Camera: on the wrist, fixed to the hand. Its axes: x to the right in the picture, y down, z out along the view.
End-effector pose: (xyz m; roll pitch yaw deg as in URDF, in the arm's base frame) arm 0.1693 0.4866 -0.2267 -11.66 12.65 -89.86
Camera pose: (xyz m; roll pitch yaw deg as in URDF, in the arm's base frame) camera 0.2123 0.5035 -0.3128 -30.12 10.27 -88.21
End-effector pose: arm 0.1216 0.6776 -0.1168 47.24 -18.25 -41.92
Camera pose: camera 0.1904 0.7467 -0.1240 28.88 -20.86 -43.20
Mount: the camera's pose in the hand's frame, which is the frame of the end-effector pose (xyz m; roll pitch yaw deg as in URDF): 0.0025 0.0599 -0.0772 -18.81 -2.65 1.11
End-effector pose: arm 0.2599 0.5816 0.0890 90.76 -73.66 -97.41
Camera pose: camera 0.3431 0.6290 0.1085 81.62 -74.51 -107.43
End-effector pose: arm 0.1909 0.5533 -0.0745 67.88 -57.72 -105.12
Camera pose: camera 0.2872 0.5490 -0.0583 52.55 -59.68 -109.16
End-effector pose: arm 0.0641 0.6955 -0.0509 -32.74 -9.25 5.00
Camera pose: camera 0.0814 0.7057 -0.1466 -51.95 -10.87 7.41
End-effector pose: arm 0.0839 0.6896 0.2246 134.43 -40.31 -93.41
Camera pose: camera 0.1007 0.7494 0.3000 117.85 -39.20 -96.85
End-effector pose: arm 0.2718 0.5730 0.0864 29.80 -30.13 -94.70
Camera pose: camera 0.3601 0.5448 0.0555 11.24 -32.98 -95.12
